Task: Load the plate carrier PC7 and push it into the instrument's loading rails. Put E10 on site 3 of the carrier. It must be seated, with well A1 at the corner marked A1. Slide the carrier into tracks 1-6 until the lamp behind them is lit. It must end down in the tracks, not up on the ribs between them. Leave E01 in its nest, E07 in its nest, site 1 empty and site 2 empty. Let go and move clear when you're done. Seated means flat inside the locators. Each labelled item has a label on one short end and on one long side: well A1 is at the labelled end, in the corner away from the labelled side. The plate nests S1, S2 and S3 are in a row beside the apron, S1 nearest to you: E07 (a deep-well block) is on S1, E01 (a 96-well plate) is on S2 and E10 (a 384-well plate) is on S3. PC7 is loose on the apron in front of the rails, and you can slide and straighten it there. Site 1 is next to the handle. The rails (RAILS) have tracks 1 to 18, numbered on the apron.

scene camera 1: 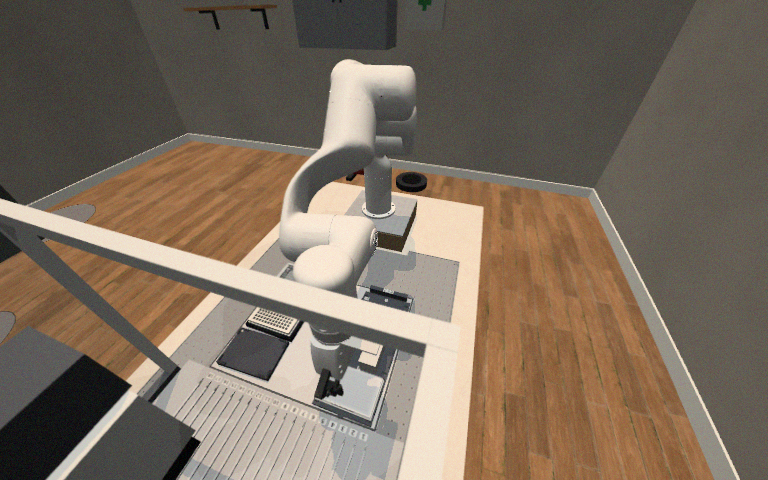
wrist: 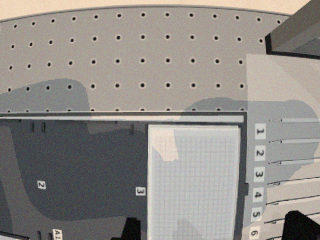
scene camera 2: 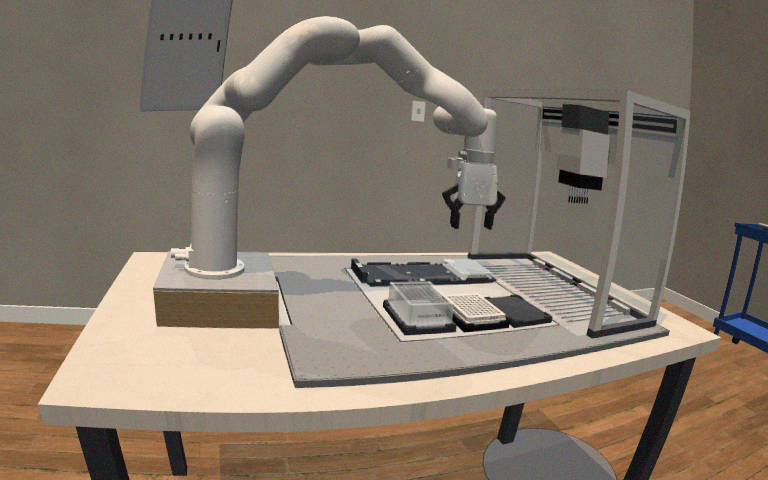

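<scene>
In scene camera 1 the gripper can be seen too. The pictures show it together with a pipetting head, a nest S3 and a carrier PC7, as well as a 96-well plate E01, a deep-well block E07 and a 384-well plate E10.
</scene>
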